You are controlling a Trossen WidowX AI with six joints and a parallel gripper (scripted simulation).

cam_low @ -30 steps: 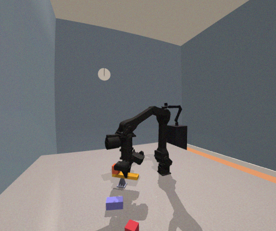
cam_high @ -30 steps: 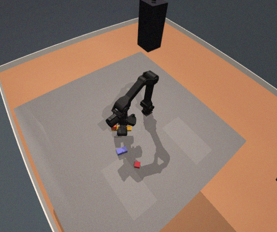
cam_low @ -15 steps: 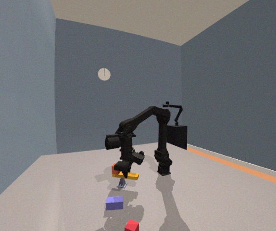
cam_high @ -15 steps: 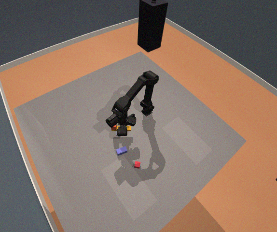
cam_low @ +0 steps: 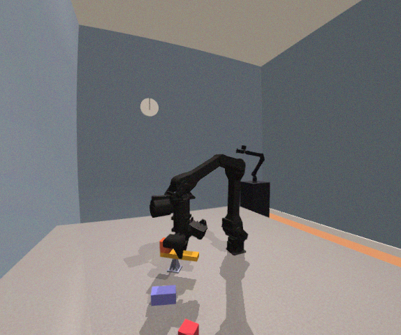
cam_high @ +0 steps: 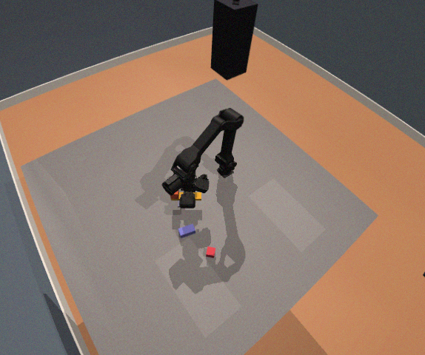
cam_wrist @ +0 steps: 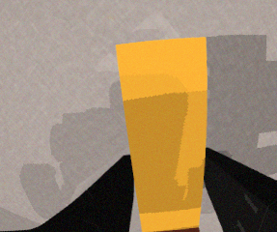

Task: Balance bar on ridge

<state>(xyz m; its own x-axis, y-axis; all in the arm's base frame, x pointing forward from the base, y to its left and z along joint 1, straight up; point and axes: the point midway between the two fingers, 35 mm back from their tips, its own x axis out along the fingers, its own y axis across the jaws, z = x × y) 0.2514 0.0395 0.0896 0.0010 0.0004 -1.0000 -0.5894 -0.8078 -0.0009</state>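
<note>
Right now the ridge is 20 mm to the right of my gripper tip, 20 mm ahead of it and 10 mm below it. The rest, counted from my gripper tip: red cube: 250 mm to the left, 60 mm ahead, 40 mm below; then bar: 30 mm ahead, 20 mm to the right, 20 mm above; then purple block: 120 mm to the left, 90 mm ahead, 40 mm below.
</note>
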